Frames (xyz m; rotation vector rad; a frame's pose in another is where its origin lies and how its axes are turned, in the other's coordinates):
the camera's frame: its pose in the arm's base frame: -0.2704 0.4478 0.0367 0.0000 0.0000 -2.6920
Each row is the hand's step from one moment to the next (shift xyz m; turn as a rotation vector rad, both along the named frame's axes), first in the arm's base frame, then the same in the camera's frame.
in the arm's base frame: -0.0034 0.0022 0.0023 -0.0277 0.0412 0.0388
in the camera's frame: 0.0021 -0.0035 0.0023 0.0070 -0.0491 0.0388
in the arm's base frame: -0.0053 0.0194 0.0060 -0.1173 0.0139 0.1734
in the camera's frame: -0.0037 -0.0198 0.0060 0.0996 -0.0635 0.1734
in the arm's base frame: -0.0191 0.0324 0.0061 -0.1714 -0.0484 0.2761
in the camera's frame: 0.0031 -0.0375 0.0061 0.1754 -0.0309 0.2761
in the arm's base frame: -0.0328 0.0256 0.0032 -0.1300 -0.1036 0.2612
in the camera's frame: 0.0184 -0.0373 0.0032 0.1621 0.0368 0.2612
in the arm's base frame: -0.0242 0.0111 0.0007 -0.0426 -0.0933 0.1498
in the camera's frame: 0.0170 -0.0205 0.0007 0.0789 0.0655 0.1498
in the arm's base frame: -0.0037 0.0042 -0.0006 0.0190 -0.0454 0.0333
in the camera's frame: 0.0015 -0.0054 -0.0006 0.0026 0.0491 0.0333
